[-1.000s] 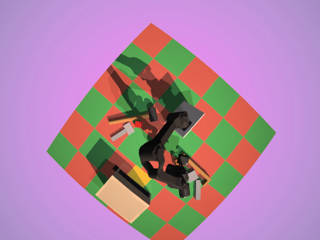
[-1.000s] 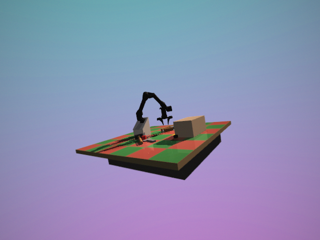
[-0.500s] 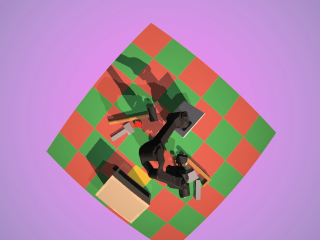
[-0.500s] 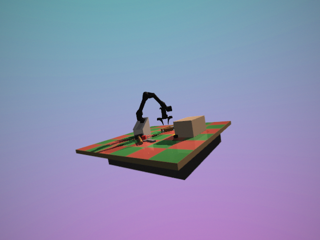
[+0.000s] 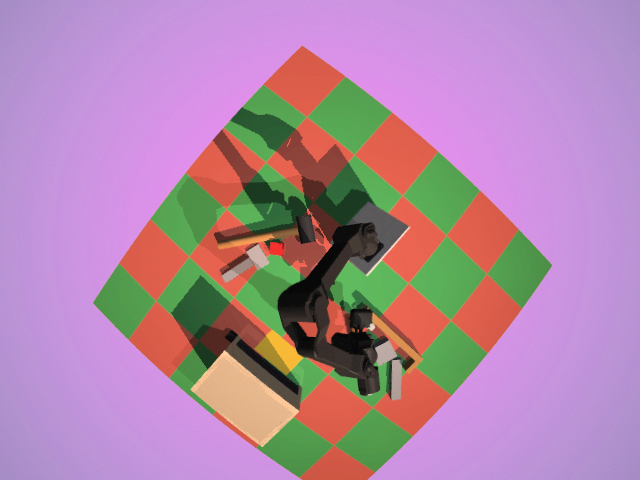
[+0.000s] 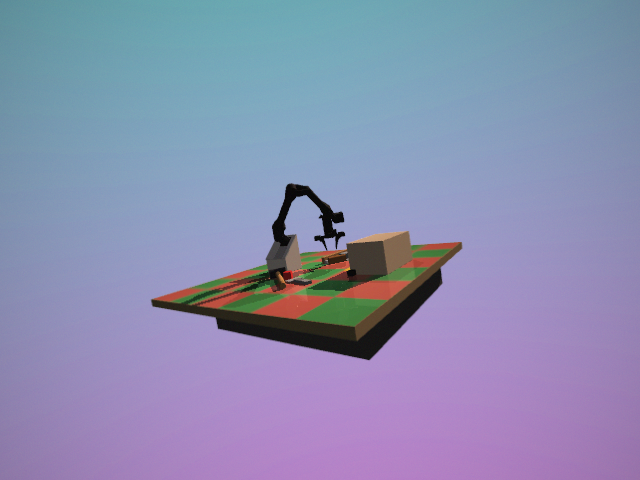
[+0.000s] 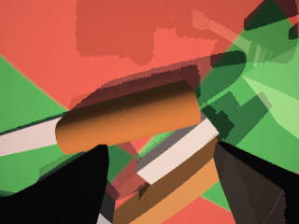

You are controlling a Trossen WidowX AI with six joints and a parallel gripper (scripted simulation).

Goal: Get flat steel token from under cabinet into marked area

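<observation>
Right now the pale bar is 40 mm behind my gripper tip, 20 mm to the left of it and 70 mm below it. The rest, counted from my gripper tip: grey block: 140 mm to the left, 60 mm below; grey bar: 40 mm ahead, 260 mm to the left, 70 mm below; red cube: 10 mm behind, 370 mm to the right, 60 mm below.
</observation>
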